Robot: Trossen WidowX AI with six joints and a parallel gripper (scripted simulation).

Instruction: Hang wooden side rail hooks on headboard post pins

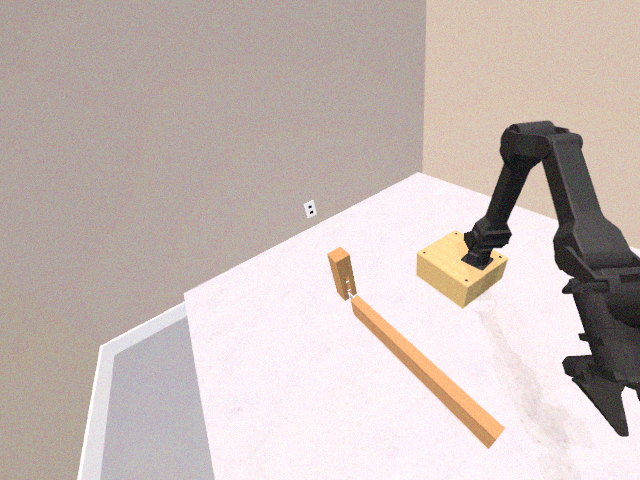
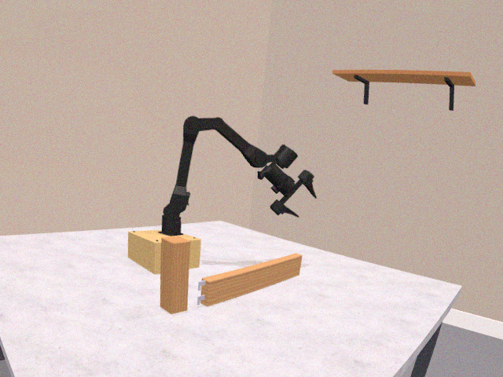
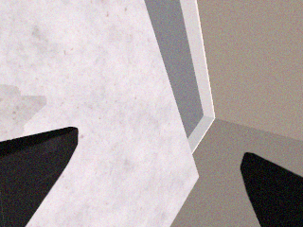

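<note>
Right now my gripper tip is 63 cm to the left of the headboard post and 13 cm above it.
</note>
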